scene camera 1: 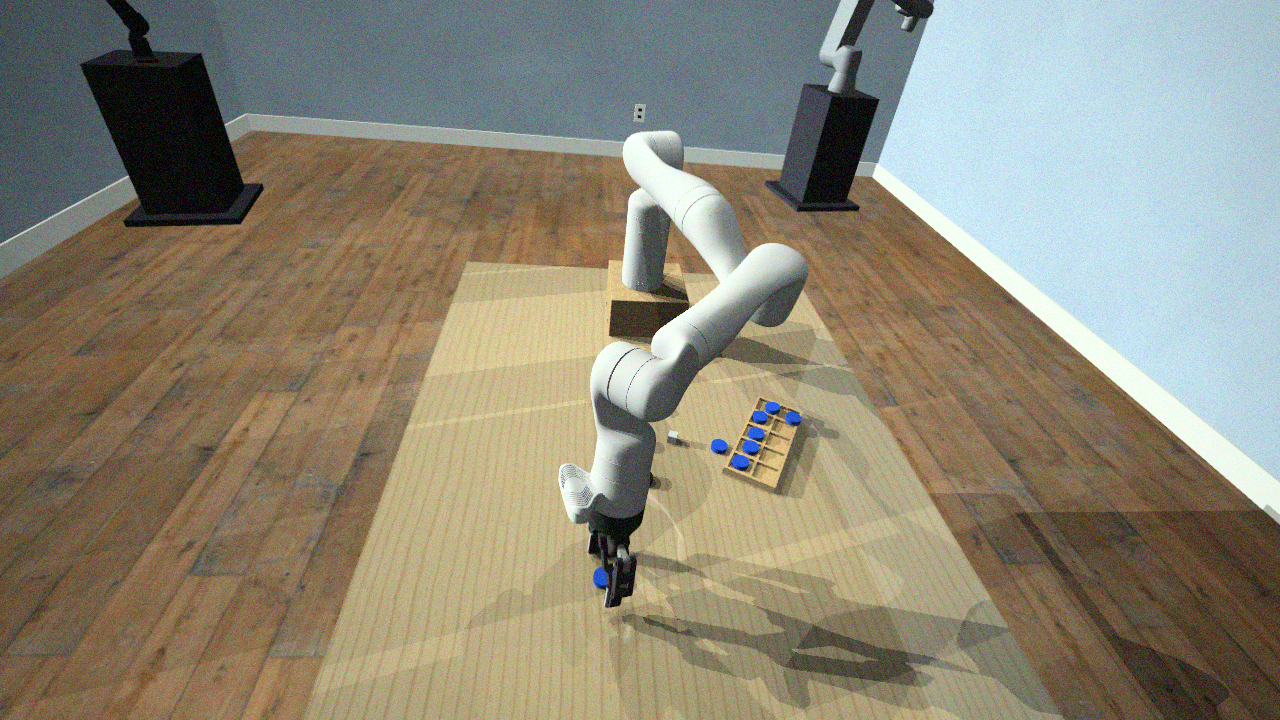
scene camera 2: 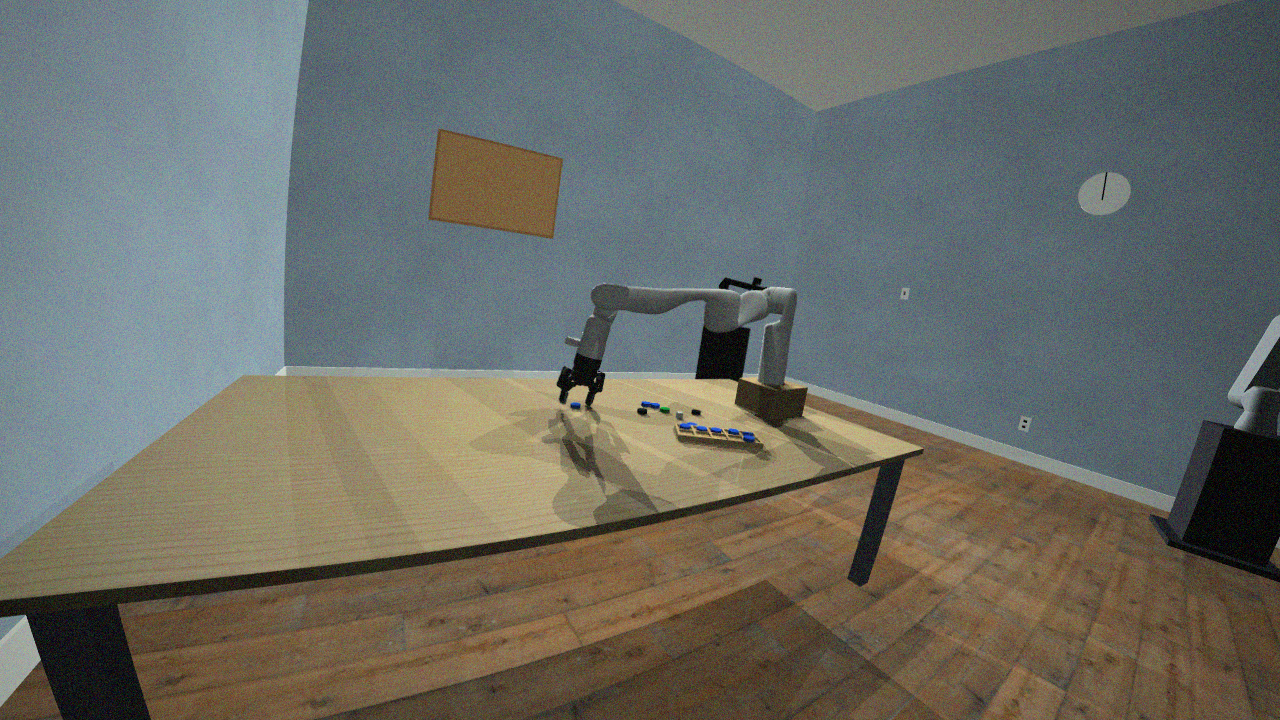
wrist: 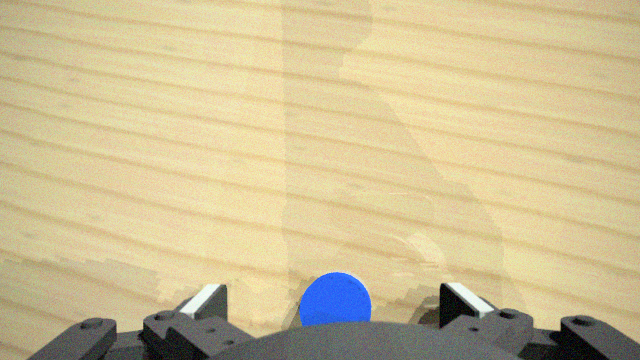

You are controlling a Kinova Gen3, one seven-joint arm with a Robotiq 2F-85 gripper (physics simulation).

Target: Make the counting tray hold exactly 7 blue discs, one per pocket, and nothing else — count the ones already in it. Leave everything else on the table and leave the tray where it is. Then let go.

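Observation:
The counting tray (scene camera 1: 750, 479) (scene camera 2: 716, 439) lies on the table with several blue discs in its pockets: one (scene camera 1: 793, 418) in the right row at the back, the others (scene camera 1: 756, 434) in the left row. A loose blue disc (scene camera 1: 718, 445) lies just left of the tray. My gripper (scene camera 1: 605, 577) (scene camera 2: 576, 402) (wrist: 333, 308) is open and low, well away from the tray. Another blue disc (scene camera 1: 600, 579) (scene camera 2: 575, 406) (wrist: 336, 302) lies flat on the table between its spread fingers, with a gap on each side. The gripper body hides the disc's near edge in the wrist view.
Two blue discs (scene camera 2: 649, 404), a green disc (scene camera 2: 664, 410), a black disc (scene camera 2: 641, 411), another black disc (scene camera 2: 695, 411) and a small white cube (scene camera 1: 673, 437) (scene camera 2: 679, 415) lie between the gripper and the arm's wooden base block (scene camera 1: 646, 316) (scene camera 2: 769, 400). The arm hides most of these in scene camera 1.

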